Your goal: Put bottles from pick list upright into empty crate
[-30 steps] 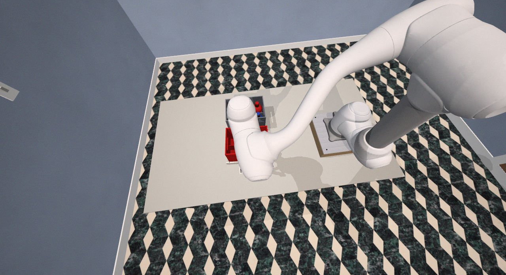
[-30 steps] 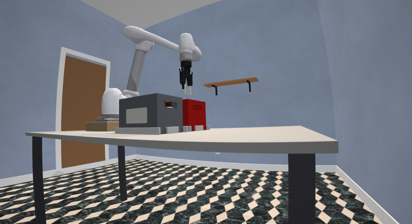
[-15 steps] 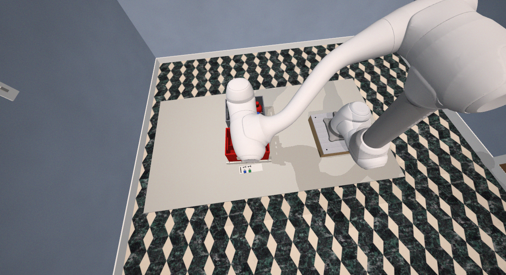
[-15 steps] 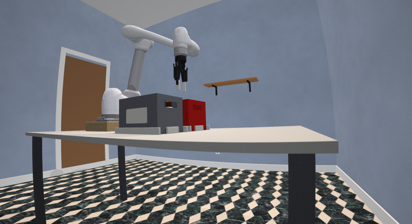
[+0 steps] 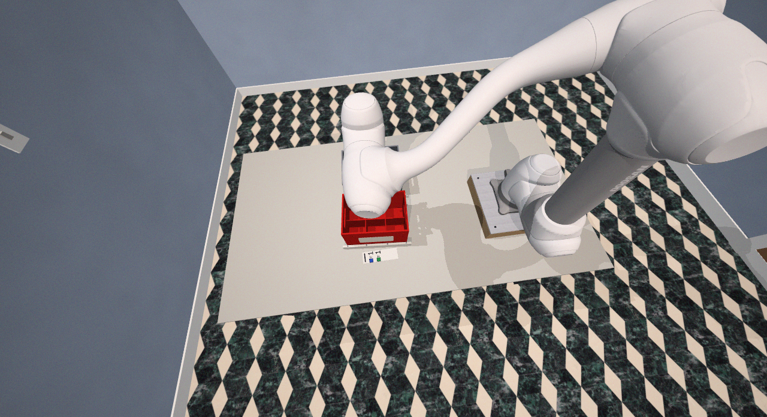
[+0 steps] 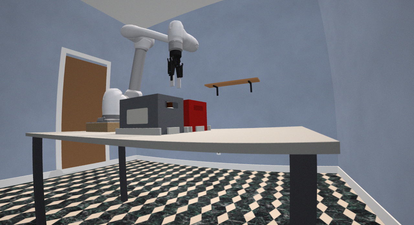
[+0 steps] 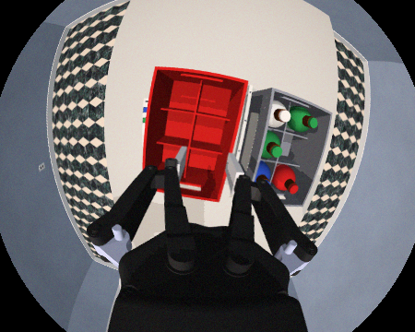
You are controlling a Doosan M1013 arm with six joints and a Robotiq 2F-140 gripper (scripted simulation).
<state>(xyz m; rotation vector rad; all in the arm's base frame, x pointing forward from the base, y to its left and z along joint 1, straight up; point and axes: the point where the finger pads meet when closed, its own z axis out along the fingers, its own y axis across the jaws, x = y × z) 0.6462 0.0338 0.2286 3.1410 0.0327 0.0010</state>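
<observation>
The blue-label bottle is 21 cm below my hand, 16 cm to the right of it and 8 cm behind it. From my hand the other things lie so: white-label bottle (21 cm below, 16 cm to the right, 9 cm ahead); red crate (22 cm below, 4 cm to the left); grey crate (22 cm below, 20 cm to the right).
</observation>
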